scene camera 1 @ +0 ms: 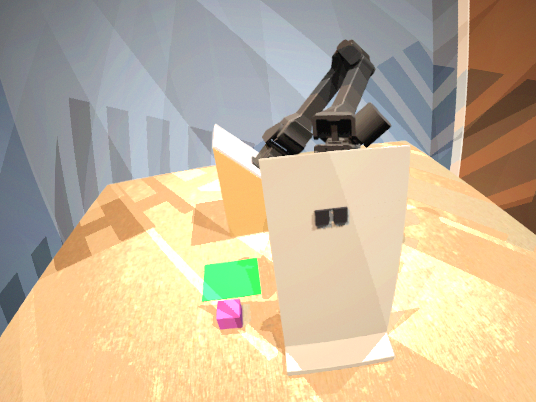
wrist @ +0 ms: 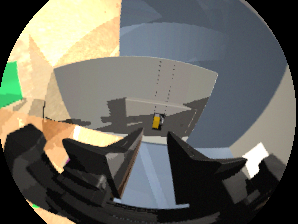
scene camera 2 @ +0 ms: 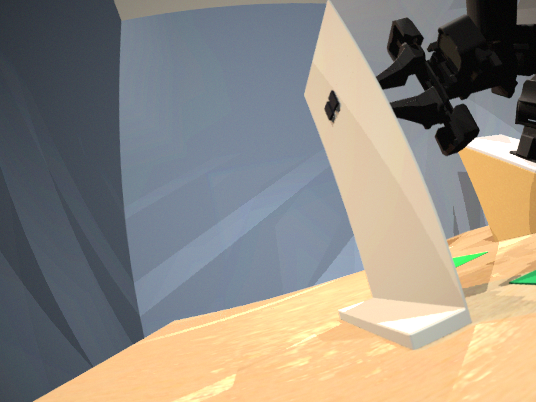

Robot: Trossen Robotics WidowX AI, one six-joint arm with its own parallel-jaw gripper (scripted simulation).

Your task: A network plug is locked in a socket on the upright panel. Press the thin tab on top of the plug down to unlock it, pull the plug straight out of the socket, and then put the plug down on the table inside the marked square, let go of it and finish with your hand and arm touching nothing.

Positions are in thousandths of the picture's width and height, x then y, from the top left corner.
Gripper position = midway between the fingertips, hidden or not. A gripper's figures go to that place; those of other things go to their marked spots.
The gripper (wrist: 522, 592): 0.10 m from the lens. An upright white panel (wrist: 391, 426) is 0.14 m from the lens.
